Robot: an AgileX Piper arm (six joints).
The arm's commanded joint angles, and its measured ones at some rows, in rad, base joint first. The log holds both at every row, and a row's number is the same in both.
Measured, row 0: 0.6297, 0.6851, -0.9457, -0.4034, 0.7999, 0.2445
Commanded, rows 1 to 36: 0.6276, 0.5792, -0.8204, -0.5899, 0.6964, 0.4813; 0.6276, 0.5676, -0.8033, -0.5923, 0.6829, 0.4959; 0.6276, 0.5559, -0.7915, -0.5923, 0.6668, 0.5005; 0.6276, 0.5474, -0.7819, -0.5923, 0.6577, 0.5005; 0.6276, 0.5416, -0.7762, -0.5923, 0.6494, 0.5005; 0.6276, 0.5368, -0.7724, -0.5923, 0.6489, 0.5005; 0.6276, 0.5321, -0.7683, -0.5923, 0.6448, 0.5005; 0.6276, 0.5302, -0.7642, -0.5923, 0.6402, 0.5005; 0.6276, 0.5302, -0.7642, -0.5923, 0.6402, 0.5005; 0.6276, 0.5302, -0.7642, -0.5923, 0.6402, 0.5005; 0.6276, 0.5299, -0.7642, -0.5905, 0.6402, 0.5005; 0.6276, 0.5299, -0.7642, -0.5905, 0.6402, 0.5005; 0.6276, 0.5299, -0.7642, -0.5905, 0.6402, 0.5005; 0.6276, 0.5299, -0.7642, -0.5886, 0.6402, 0.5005; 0.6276, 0.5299, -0.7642, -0.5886, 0.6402, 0.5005; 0.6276, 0.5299, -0.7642, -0.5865, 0.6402, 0.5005; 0.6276, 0.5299, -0.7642, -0.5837, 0.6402, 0.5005; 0.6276, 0.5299, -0.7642, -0.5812, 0.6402, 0.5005; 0.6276, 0.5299, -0.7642, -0.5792, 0.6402, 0.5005; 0.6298, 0.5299, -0.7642, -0.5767, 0.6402, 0.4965; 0.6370, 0.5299, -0.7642, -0.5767, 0.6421, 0.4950; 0.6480, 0.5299, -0.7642, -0.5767, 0.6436, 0.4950; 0.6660, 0.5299, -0.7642, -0.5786, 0.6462, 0.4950; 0.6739, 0.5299, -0.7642, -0.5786, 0.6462, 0.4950; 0.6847, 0.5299, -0.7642, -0.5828, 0.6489, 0.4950; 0.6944, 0.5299, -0.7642, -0.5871, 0.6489, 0.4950; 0.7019, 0.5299, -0.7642, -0.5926, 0.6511, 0.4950; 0.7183, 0.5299, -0.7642, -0.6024, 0.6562, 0.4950; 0.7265, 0.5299, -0.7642, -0.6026, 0.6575, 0.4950; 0.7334, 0.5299, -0.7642, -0.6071, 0.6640, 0.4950; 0.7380, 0.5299, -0.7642, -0.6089, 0.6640, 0.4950; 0.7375, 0.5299, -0.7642, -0.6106, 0.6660, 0.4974; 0.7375, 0.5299, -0.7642, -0.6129, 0.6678, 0.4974; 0.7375, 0.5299, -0.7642, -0.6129, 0.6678, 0.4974; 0.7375, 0.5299, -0.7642, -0.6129, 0.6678, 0.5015; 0.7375, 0.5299, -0.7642, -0.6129, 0.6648, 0.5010
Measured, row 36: 0.7329, 0.5321, -0.7677, -0.5985, 0.6711, 0.4957
